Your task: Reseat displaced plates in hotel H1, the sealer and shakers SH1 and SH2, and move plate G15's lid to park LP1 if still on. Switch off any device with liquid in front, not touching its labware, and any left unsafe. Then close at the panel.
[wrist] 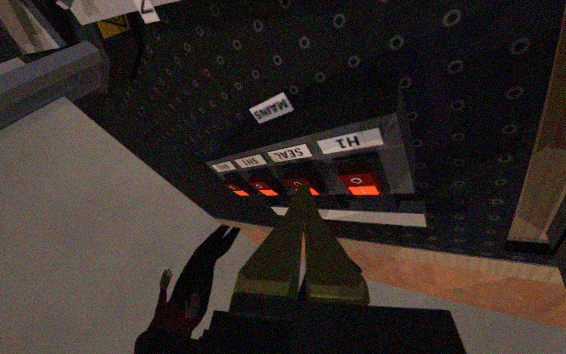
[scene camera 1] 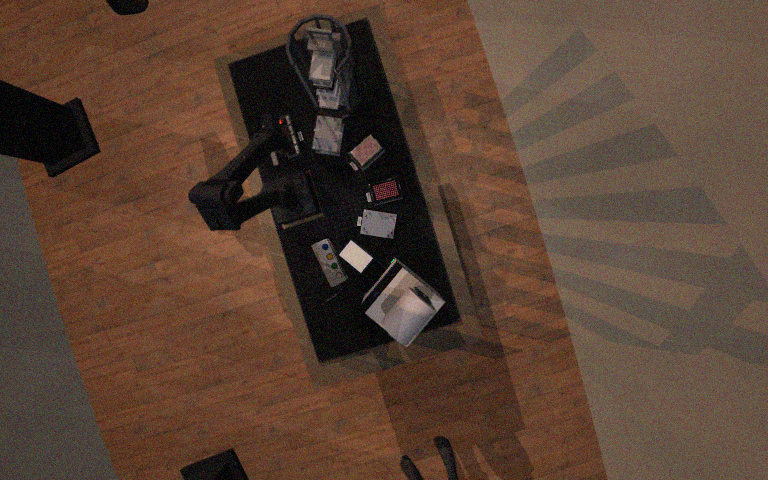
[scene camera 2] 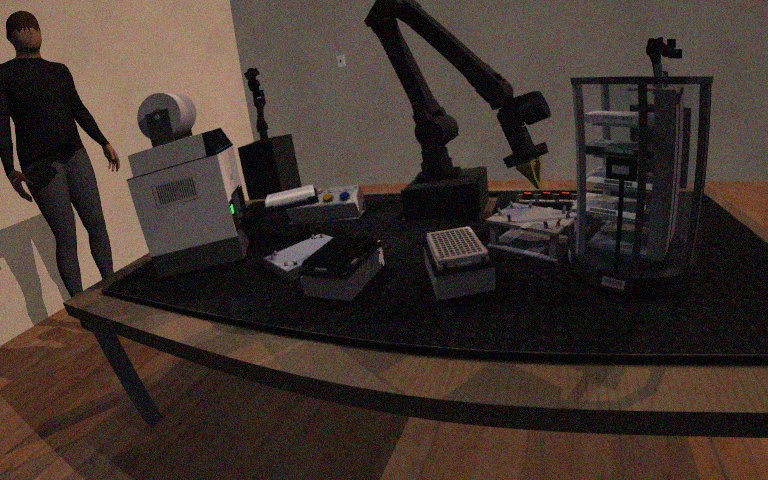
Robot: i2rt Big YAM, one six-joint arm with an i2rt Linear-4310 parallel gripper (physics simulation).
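Places are measured from the arm's base along level axes (x up, y right, z ahead), in millimetres.
Where they show: gripper, between the fingertips: [wrist: 303,190] [scene camera 1: 289,142] [scene camera 2: 539,188]; arm's base, origin of its link: [scene camera 1: 289,202] [scene camera 2: 439,177].
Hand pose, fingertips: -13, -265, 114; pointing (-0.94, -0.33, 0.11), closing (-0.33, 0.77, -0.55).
Things, the pixels of their centre, and the offset from my fingertips, as dx, dy, dz. "spot": a spot on its surface instead.
- SEAL, a spot on its surface: [wrist: 295,183] spot: -15, -20, -6
- SH1, a spot on its surface: [wrist: 264,187] spot: -17, -65, -6
- far end, a spot on its surface: [wrist: 236,188] spot: -16, -114, +1
- Hotel H1, a spot on its surface: [scene camera 2: 578,169] spot: +121, -31, +320
- sealer, middle of its body: [scene camera 2: 187,177] [scene camera 1: 402,300] +161, +856, +190
- shaker-like device, a spot on its surface: [scene camera 2: 464,281] spot: -37, +167, +382
- pale well plate, middle of its body: [scene camera 2: 455,245] [scene camera 1: 366,150] -5, +185, +314
- dark plate, middle of its body: [scene camera 2: 339,251] [scene camera 1: 385,190] -5, +396, +321
- low pale platform, middle of its body: [scene camera 2: 305,253] [scene camera 1: 378,224] -50, +524, +224
- button panel, middle of its body: [scene camera 2: 324,203] [scene camera 1: 328,262] -25, +598, -70
- white slab, middle of its body: [scene camera 2: 289,194] [scene camera 1: 355,256] +49, +621, +73
My gripper [wrist: 303,190] [scene camera 2: 536,184] is shut and empty; in the wrist view its tips overlap the SEAL switch; contact cannot be told. The mains strip has rocker switches H1 [wrist: 359,181], SEAL [wrist: 295,183], SH1 [wrist: 264,187] and one at the far end [wrist: 236,188], all lit orange. Hotel H1 [scene camera 2: 578,169] holds several stacked plates. The sealer [scene camera 1: 404,316] [scene camera 2: 186,203] shows a green light. One shaker-like device [scene camera 2: 464,281] carries a pale well plate [scene camera 2: 457,244] [scene camera 1: 366,150]; another [scene camera 2: 339,285] carries a dark plate [scene camera 2: 341,254] [scene camera 1: 385,190]. G15's label is unreadable.
A raised stand [scene camera 1: 327,134] [scene camera 2: 532,217] is beside the hotel. A low pale platform [scene camera 1: 378,223] [scene camera 2: 297,251] lies near the sealer. The button panel [scene camera 1: 328,262] [scene camera 2: 328,210] has a white slab [scene camera 1: 355,256] [scene camera 2: 289,196] beside it. A person [scene camera 2: 45,113] stands beyond the table.
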